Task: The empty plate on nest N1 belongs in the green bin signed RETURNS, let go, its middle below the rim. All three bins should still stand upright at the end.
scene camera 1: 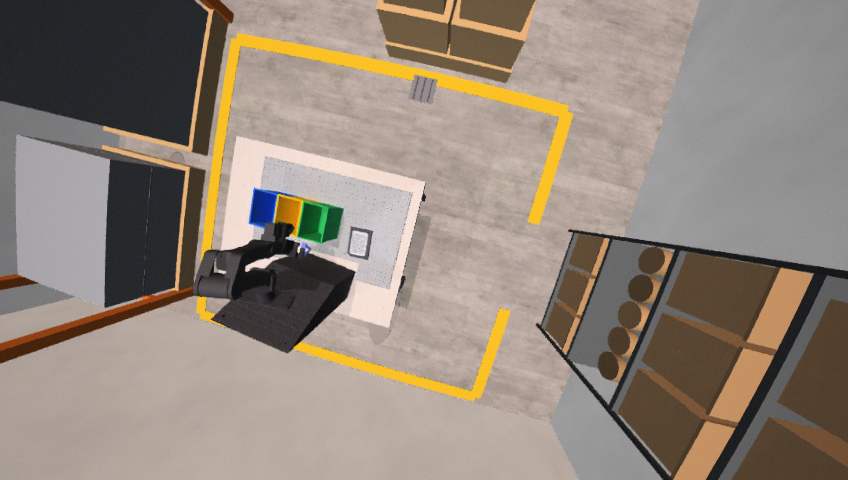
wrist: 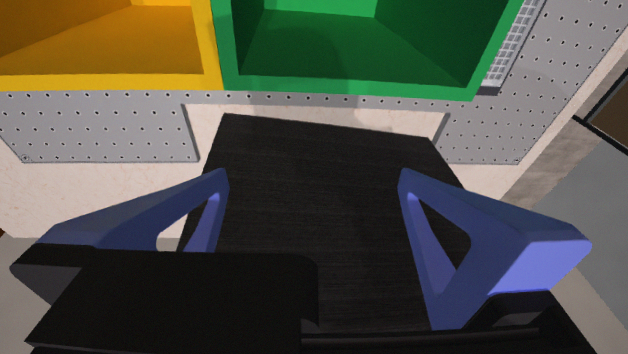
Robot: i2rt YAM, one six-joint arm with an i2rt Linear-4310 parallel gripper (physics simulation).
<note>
I see my gripper, a green bin, a yellow bin and a blue bin.
</note>
